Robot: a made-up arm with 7 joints.
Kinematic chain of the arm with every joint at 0, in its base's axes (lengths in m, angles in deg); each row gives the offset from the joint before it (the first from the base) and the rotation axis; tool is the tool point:
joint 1: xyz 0 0.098 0 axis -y
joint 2: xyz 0 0.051 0 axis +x
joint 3: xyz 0 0 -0.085 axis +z
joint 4: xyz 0 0 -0.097 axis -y
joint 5: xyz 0 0 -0.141 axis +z
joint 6: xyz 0 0 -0.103 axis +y
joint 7: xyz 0 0 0 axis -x
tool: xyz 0 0 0
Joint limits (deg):
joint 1: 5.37..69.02
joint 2: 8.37..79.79
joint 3: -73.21..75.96
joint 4: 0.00..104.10
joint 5: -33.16..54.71
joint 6: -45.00..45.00
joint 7: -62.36..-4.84
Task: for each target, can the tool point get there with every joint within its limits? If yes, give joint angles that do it. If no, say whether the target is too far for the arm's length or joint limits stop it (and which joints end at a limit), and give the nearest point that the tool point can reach.
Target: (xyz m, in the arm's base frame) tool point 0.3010 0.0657 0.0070
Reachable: yes | joints 59.75 25.53 -49.67 86.81 3.95 -15.72 -18.07
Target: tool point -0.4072 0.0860 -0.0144
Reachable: no: joint limits stop it (at a limit: joint 1, joint 2, joint 3, joint 4) | nearest point -0.1701 0.3103 0.1267 | short by 0.356 m
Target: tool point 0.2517 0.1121 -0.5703
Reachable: no: too far | nearest point 0.1701 0.1422 -0.3855 | short by 0.204 m
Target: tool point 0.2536 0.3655 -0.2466
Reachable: yes | joints 28.98 27.01 20.93 26.69 -6.37 -16.52 -17.96
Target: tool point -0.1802 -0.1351 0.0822
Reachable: no: joint limits stop it (at a limit: joint 1, joint 2, joint 3, joint 4) | nearest point 0.0825 -0.0573 -0.1472 | short by 0.357 m
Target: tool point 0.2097 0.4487 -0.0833
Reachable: yes | joints 21.75 41.17 37.01 57.24 7.30 -36.62 -11.59
